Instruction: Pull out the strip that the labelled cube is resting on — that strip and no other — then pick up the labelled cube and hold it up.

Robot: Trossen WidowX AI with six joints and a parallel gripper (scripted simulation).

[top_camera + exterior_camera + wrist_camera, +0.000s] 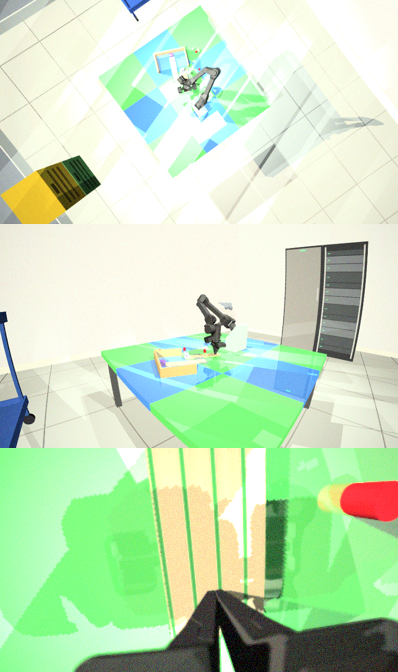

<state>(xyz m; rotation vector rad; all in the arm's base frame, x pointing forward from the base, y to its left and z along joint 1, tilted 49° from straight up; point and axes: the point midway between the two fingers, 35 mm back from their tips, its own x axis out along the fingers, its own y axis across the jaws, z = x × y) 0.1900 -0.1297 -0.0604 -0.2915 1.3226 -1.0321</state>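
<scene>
Right now the strip is 9 cm ahead of my gripper tip and 5 cm to the right of it.
</scene>
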